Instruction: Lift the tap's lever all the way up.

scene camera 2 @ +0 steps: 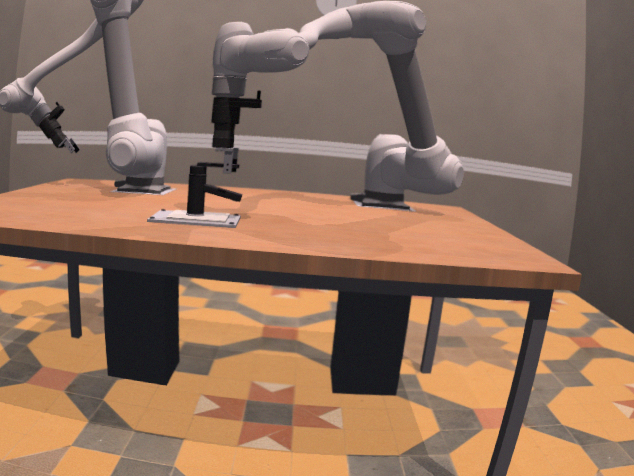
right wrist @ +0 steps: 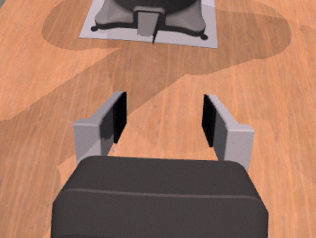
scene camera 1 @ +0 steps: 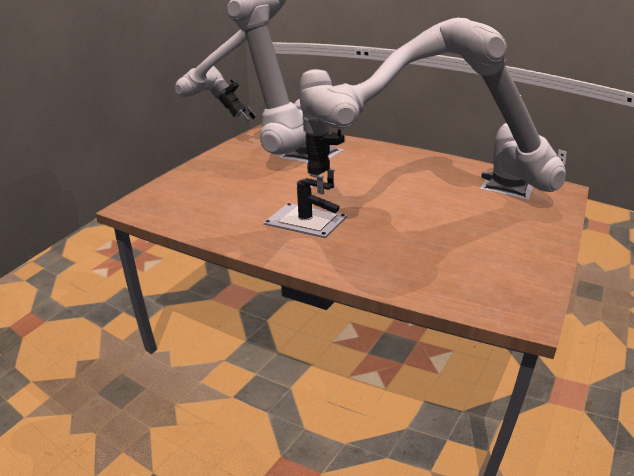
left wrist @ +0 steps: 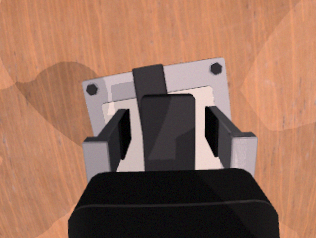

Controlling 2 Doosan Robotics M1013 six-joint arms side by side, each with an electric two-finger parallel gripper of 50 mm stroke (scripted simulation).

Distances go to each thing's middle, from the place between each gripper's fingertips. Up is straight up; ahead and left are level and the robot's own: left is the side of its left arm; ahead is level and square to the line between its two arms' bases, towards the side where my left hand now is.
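The lever point(left wrist: 168, 120) is 10 mm behind my left hand point(scene camera 2: 229, 172) and 30 mm to the right of it. From my right hand, that lever is 650 mm to the left, 630 mm ahead and 10 mm below. Then there's the black tap point(scene camera 2: 197, 187), which is 60 mm to the right of my left hand, 10 mm behind it and 40 mm below it. My right gripper is 620 mm to the right of that tap, 50 mm above it and 630 mm short of it.
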